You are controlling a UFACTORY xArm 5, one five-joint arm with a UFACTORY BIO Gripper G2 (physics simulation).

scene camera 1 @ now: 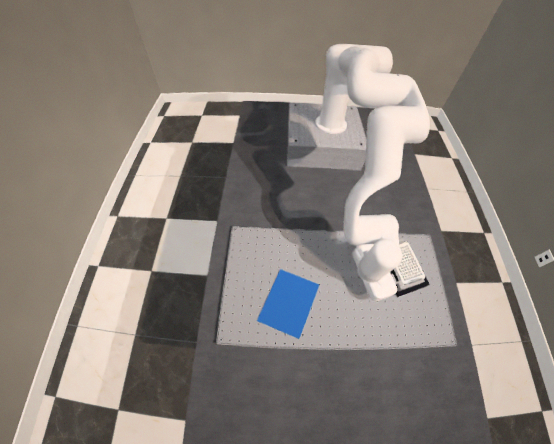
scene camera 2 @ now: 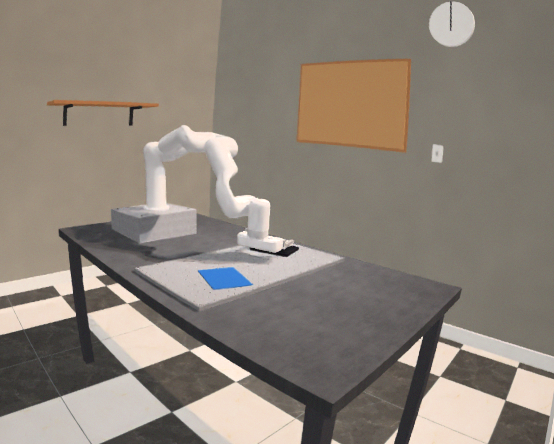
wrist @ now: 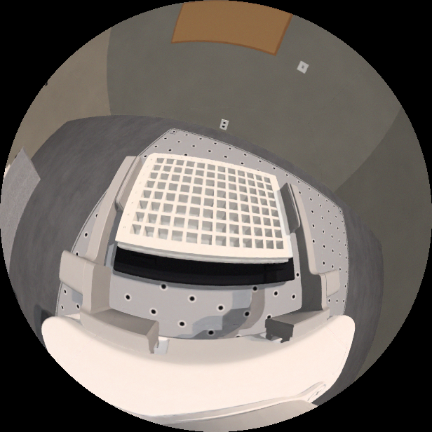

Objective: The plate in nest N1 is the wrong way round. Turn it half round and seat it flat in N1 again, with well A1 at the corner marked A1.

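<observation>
The white well plate (scene camera 1: pixel 411 262) (wrist: pixel 205 205) is held level between the fingers of my gripper (wrist: pixel 207 196), which is shut on its two sides. In the wrist view the plate is above the black nest N1 (scene camera 1: pixel 414 288) (scene camera 2: pixel 291 251) (wrist: pixel 200 272), whose near edge shows below the plate's near edge. The plate looks roughly in line with the nest, with a gap under it. The plate hides most of the nest. The corner mark A1 does not show, and I cannot tell which well is A1. In scene camera 1 the arm's wrist hides part of the nest.
A blue rectangle (scene camera 1: pixel 288 304) (scene camera 2: pixel 225 278) lies flat on the grey perforated board (scene camera 1: pixel 350 325) (scene camera 2: pixel 190 295) (wrist: pixel 320 240), to the left of the nest in scene camera 1. The arm's grey base block (scene camera 1: pixel 326 157) (scene camera 2: pixel 165 224) stands at the back of the dark table (scene camera 1: pixel 325 395) (scene camera 2: pixel 340 325).
</observation>
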